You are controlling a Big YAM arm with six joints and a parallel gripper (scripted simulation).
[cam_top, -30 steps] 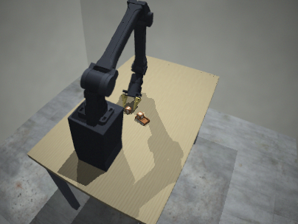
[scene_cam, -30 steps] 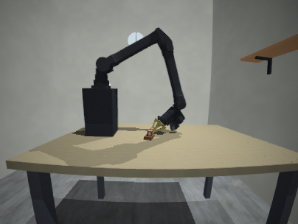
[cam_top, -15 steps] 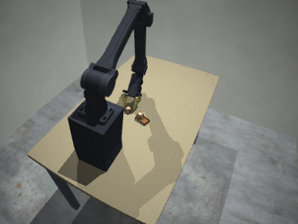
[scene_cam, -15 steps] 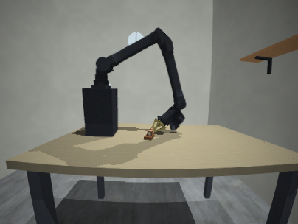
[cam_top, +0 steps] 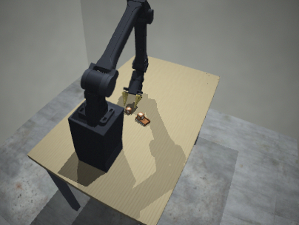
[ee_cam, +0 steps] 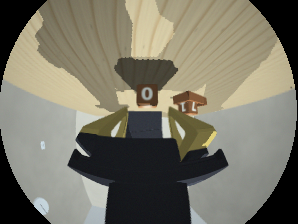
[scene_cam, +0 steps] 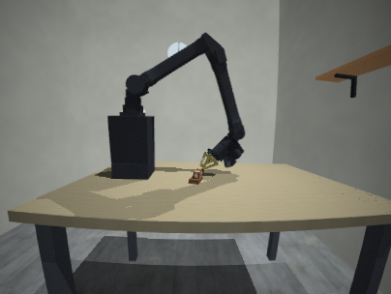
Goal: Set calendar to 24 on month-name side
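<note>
Right now my hand is 1 cm past the brown digit cube and 3 cm above it. Also, from my hand: brown tray (5 cm behind, 10 cm to the right, 3 cm below).
</note>
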